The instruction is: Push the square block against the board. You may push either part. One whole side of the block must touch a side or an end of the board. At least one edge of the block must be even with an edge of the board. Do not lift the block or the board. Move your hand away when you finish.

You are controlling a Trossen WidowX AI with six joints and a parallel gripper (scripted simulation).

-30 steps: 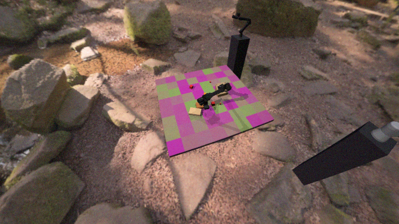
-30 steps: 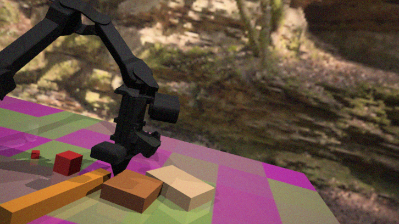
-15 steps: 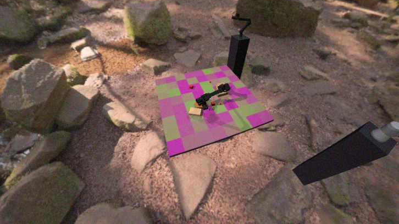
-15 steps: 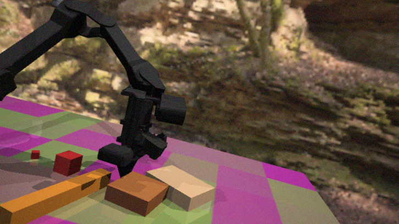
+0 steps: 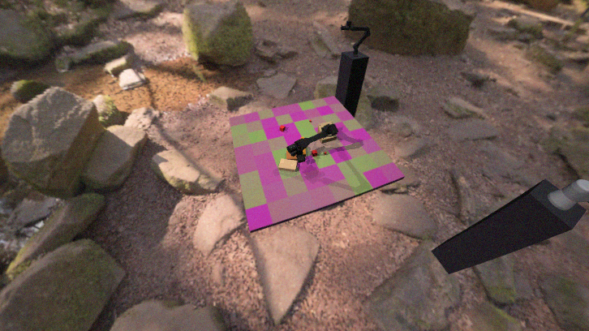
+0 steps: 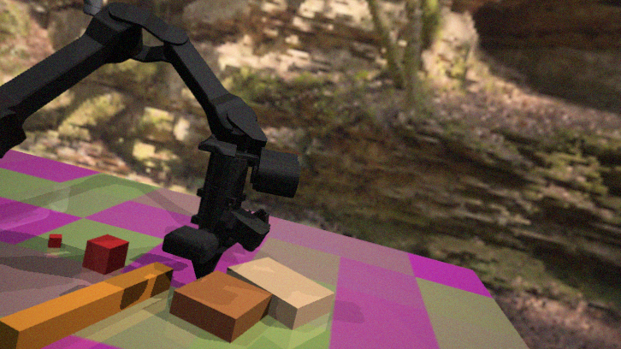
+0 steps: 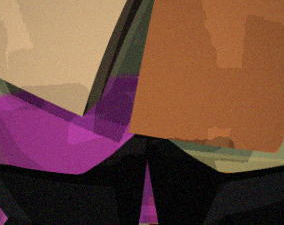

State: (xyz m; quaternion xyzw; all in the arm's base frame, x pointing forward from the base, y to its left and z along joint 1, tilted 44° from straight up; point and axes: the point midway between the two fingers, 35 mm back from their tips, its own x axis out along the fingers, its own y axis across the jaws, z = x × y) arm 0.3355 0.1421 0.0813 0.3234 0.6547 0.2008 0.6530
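Right now the square block is 50 mm to the right of my gripper tip, 40 mm ahead of it and 10 mm above it. Round my gripper tip: orange board: 120 mm to the right, 90 mm behind, 10 mm above; then tan rectangular block: 110 mm ahead, 30 mm to the left, 10 mm above.
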